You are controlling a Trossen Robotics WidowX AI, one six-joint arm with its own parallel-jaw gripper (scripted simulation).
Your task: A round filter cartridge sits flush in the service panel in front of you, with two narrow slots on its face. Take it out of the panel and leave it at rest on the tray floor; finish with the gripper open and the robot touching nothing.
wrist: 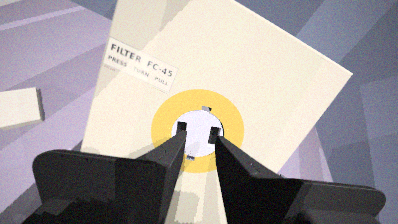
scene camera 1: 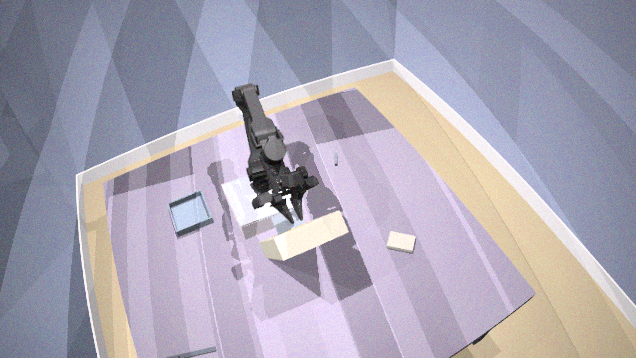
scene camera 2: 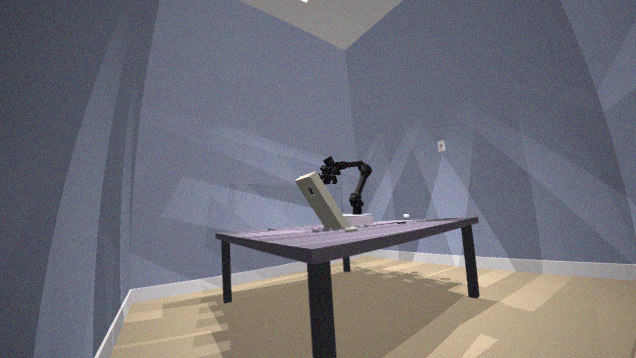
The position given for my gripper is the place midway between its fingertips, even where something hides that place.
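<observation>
I see my gripper [scene camera 1: 297,222] [wrist: 201,138], in scene camera 1 and in the wrist view. There is a cream service panel [scene camera 1: 316,232] [wrist: 267,88] [scene camera 2: 311,185] as well. A white round filter cartridge [wrist: 203,127] shows in the wrist view, but scene camera 1 does not show the cartridge, hidden by the cream service panel. Scene camera 2 misses the cartridge too, hidden by the cream service panel. I also see a shallow blue-grey tray [scene camera 1: 191,212].
</observation>
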